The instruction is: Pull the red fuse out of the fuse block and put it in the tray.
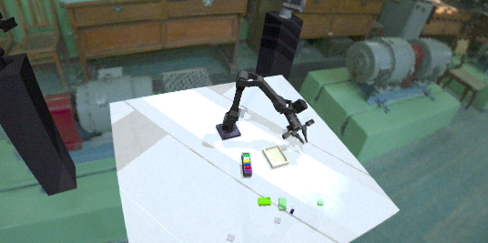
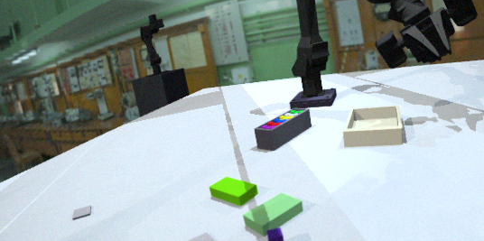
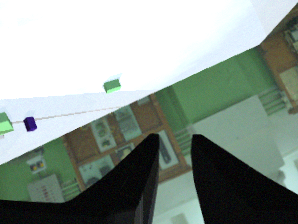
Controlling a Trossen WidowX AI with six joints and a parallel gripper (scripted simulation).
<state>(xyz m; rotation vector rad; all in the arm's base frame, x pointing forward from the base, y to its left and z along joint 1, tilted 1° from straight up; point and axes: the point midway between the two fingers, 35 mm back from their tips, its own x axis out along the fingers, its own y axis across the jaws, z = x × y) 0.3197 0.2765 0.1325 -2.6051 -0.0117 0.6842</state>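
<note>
Now: the red fuse 5 cm behind my gripper tip, 31 cm to the right of it and 11 cm below it. Round my gripper tip: small purple cube 25 cm ahead, 23 cm to the right, 13 cm below; beige tray 7 cm behind, 12 cm to the right, 14 cm below.
</note>
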